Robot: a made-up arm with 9 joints. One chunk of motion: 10 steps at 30 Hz.
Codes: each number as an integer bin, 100 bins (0 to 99) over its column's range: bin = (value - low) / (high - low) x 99, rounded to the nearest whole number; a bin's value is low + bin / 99 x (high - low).
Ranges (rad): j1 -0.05..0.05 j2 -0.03..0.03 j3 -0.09..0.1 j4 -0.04..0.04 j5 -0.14..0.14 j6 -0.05..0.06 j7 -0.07..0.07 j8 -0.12..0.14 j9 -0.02..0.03
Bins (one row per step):
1: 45 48 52 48 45 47 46 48 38
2: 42 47 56 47 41 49 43 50 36
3: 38 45 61 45 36 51 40 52 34
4: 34 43 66 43 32 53 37 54 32
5: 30 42 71 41 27 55 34 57 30
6: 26 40 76 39 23 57 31 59 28
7: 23 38 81 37 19 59 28 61 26
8: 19 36 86 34 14 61 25 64 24
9: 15 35 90 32 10 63 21 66 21
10: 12 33 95 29 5 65 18 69 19
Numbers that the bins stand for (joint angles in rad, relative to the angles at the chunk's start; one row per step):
1: -0.0045 -0.0009 0.0098 -0.0012 -0.0127 0.0022 -0.0049 0.0061 -0.0008
2: -0.0076 -0.0015 0.0175 -0.0020 -0.0240 0.0044 -0.0092 0.0113 -0.0018
3: -0.0116 -0.0027 0.0271 -0.0036 -0.0382 0.0067 -0.0134 0.0166 -0.0028
4: -0.0157 -0.0039 0.0367 -0.0053 -0.0495 0.0089 -0.0177 0.0218 -0.0038
5: -0.0197 -0.0045 0.0463 -0.0069 -0.0636 0.0111 -0.0219 0.0297 -0.0048
6: -0.0237 -0.0058 0.0559 -0.0085 -0.0749 0.0133 -0.0262 0.0349 -0.0059
7: -0.0268 -0.0070 0.0655 -0.0101 -0.0863 0.0156 -0.0304 0.0402 -0.0069
8: -0.0308 -0.0082 0.0751 -0.0125 -0.1004 0.0178 -0.0346 0.0481 -0.0079
9: -0.0348 -0.0088 0.0827 -0.0141 -0.1117 0.0200 -0.0403 0.0533 -0.0094
10: -0.0379 -0.0100 0.0923 -0.0166 -0.1259 0.0222 -0.0445 0.0612 -0.0104

